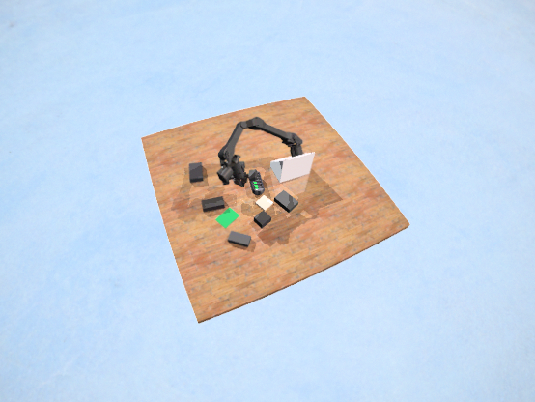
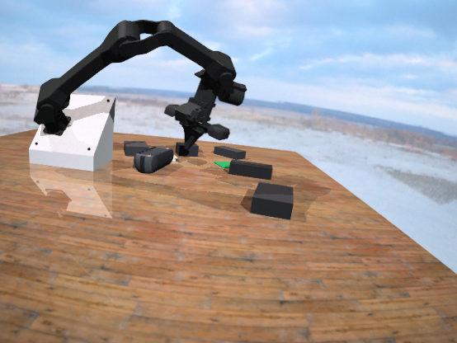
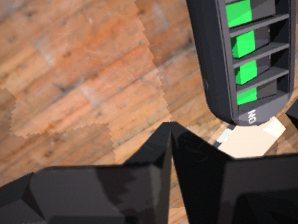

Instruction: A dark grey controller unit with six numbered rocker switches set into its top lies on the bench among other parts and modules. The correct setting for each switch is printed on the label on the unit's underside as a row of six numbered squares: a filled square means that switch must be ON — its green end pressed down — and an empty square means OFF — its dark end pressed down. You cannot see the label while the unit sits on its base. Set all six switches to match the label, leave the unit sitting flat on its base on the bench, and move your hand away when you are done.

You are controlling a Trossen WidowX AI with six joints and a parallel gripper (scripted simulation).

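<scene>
Now: gripper tip 100 mm to the right of the white tile, 90 mm past it and 50 mm above it. Round my gripper tip: green tile 130 mm to the left, 130 mm ahead, 60 mm below; dark block 230 mm ahead, 220 mm to the right, 40 mm below.
</scene>
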